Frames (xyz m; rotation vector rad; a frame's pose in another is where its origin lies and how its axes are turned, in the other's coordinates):
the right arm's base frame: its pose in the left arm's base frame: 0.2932 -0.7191 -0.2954 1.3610 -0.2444 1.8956
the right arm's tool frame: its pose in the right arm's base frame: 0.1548 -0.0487 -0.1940 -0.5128 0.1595 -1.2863
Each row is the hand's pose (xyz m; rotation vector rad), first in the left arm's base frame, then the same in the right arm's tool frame.
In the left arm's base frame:
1: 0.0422 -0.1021 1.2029 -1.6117 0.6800 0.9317
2: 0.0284 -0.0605 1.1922 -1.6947 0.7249 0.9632
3: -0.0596 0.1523 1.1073 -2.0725 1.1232 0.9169
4: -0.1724 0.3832 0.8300 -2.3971 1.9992 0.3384
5: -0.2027 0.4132 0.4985 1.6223 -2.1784 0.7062
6: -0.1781 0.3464 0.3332 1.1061 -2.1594 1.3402
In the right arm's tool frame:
1: 0.2780 1.2001 0.8831 -1.7569 1.4179 -0.0270
2: 0.2959 1.2236 0.8489 -1.7945 1.5099 0.0074
3: 0.3728 1.3341 0.6437 -1.8655 2.0699 -0.0492
4: 0.4319 1.3477 0.2706 1.2904 -2.4871 0.5295
5: 0.4096 1.1727 -0.0134 0.3771 -2.0981 1.1860
6: 0.3711 1.0192 -0.0991 -0.0945 -1.7162 1.6102

